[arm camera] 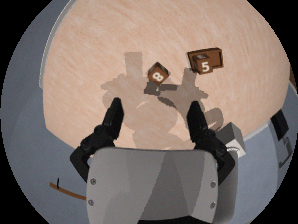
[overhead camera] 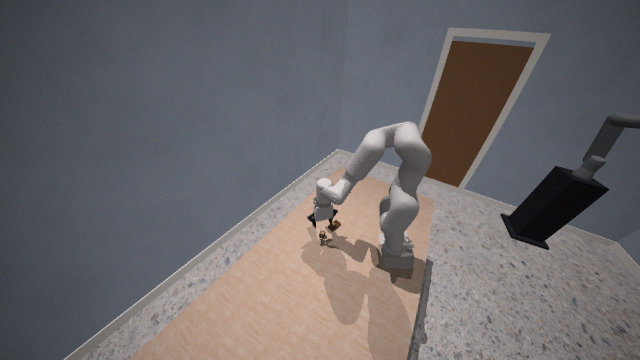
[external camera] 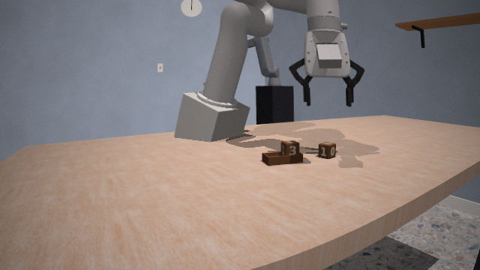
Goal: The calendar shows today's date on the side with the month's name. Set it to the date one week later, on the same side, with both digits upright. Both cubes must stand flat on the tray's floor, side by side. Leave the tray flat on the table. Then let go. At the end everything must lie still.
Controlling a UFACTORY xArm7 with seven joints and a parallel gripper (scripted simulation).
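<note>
The cube lies 110 mm below my hand. From my hand the other things lie so: brown wooden tray 40 mm behind, 100 mm to the right, 110 mm below.
</note>
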